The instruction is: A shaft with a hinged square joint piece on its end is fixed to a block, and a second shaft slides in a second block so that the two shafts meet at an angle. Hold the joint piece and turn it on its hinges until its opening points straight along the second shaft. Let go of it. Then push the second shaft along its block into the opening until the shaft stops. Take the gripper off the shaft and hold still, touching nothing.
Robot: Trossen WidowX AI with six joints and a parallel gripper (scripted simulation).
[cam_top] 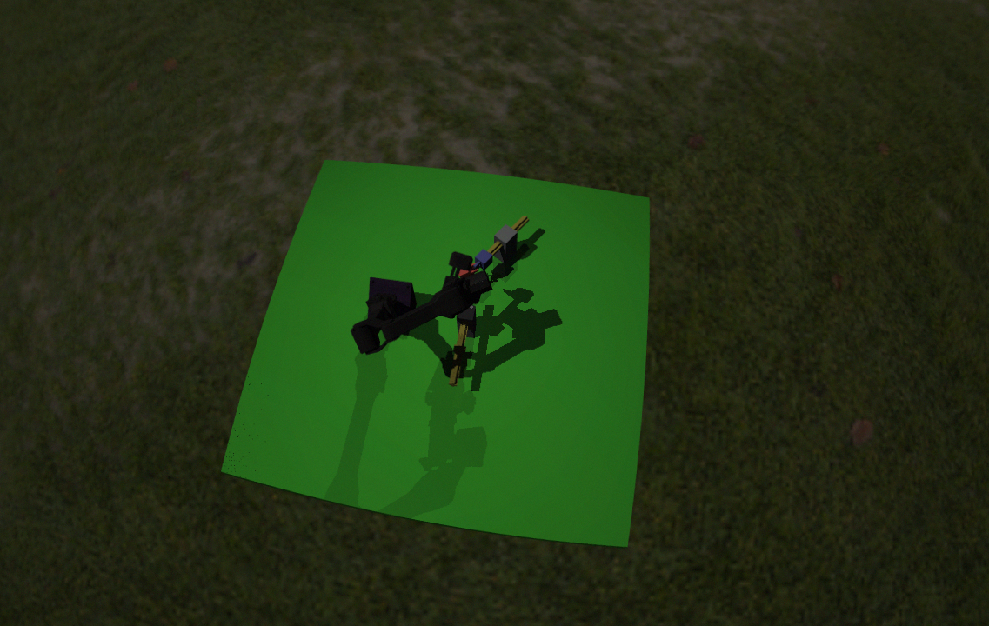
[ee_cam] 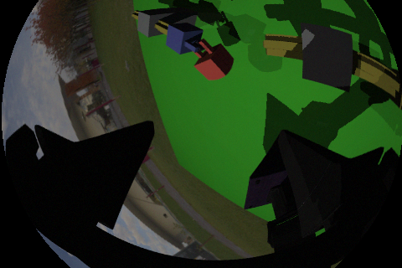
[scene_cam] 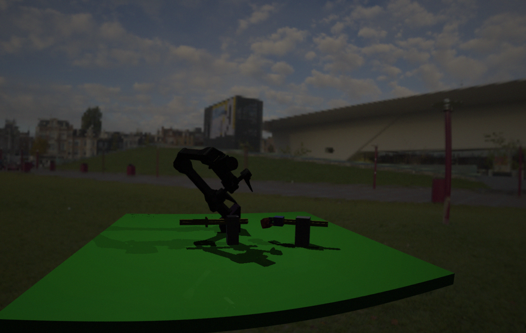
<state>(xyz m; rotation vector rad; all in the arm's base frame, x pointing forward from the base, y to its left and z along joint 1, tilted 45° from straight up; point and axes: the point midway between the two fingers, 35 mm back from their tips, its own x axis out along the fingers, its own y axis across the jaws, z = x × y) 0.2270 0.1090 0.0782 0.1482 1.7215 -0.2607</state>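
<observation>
The red square joint piece lies 30 mm ahead of my gripper tip, 100 mm to the left of it and 120 mm below it.
</observation>
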